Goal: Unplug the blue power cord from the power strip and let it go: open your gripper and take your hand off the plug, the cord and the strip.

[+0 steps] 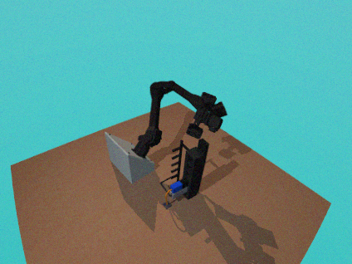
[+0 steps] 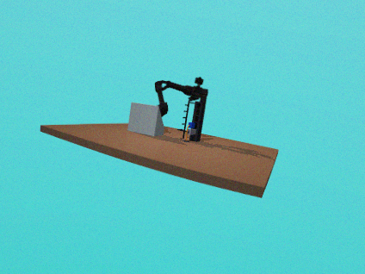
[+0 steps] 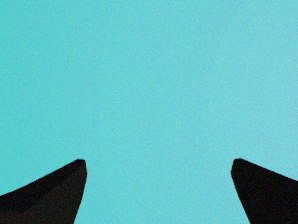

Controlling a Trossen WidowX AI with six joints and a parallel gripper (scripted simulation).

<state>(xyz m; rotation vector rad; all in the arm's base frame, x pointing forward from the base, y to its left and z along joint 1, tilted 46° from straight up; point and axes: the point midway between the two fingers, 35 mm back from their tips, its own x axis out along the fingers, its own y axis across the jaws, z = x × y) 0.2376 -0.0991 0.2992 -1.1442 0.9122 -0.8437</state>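
Now: gripper tip 30 mm short of the blue plug, 90 mm to the left of it and 300 mm above it.
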